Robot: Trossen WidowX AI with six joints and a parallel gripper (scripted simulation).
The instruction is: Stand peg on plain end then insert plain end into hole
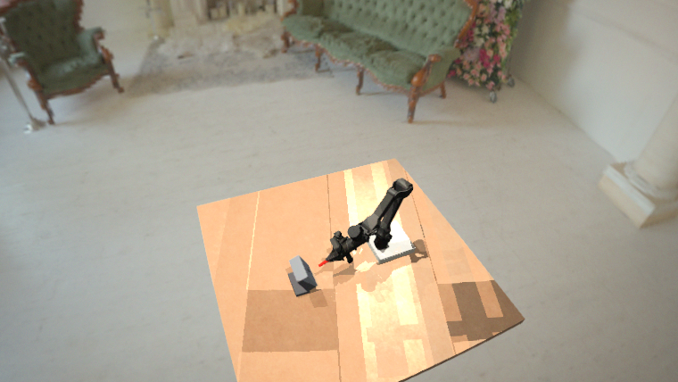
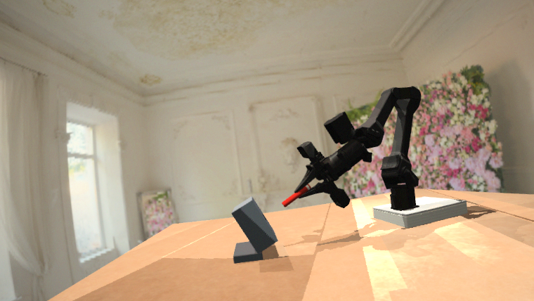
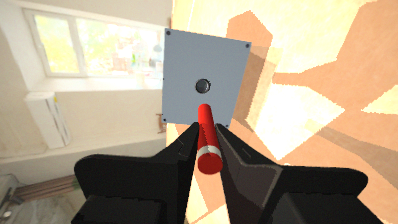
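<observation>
Right now my gripper tip is 11 cm short of the grey sloped panel and 5 cm above it. From my gripper tip the other things lie so: grey foot 14 cm ahead, 12 cm below; then red peg 1 cm behind, 1 cm above.
</observation>
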